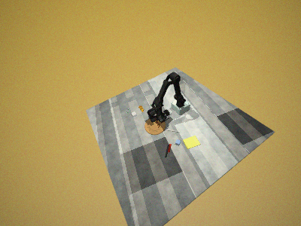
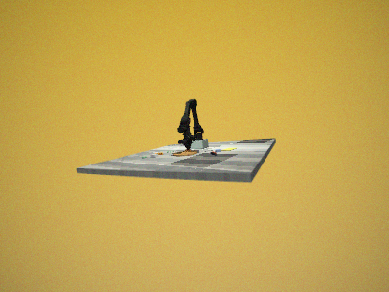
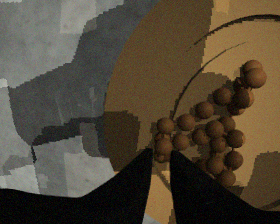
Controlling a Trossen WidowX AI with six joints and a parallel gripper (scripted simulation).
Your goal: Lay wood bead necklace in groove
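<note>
The round bead board is 6 cm ahead of my gripper tip, 2 cm to the left of it and 1 cm below it. From my gripper tip the other things lie so: thin grey stick (6 cm behind, 14 cm to the left, 1 cm below); then red-handled tool (6 cm ahead, 29 cm to the left, 1 cm below); then small blue block (4 cm behind, 26 cm to the left, 1 cm below).
</note>
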